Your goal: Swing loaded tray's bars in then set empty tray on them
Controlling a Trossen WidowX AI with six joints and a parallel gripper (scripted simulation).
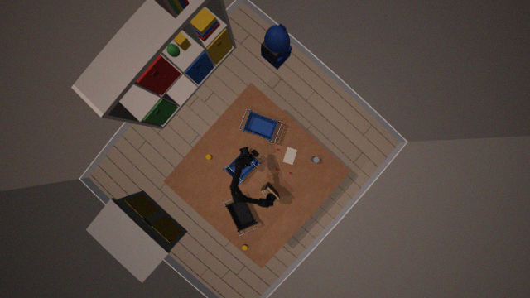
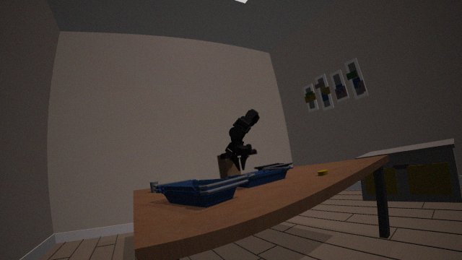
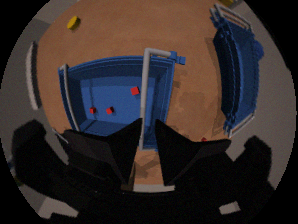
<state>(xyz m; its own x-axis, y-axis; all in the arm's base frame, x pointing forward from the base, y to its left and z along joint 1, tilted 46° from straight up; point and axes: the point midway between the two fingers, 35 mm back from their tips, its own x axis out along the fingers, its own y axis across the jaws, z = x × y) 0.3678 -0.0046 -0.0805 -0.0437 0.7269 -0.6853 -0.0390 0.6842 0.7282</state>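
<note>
The tray lies 41 cm to the left of my gripper tip, 34 cm behind it and 4 cm below it. Round my gripper tip: white sheet: 30 cm to the right, 24 cm behind, 8 cm below; grey cylinder: 45 cm to the right, 41 cm behind, 5 cm below.
</note>
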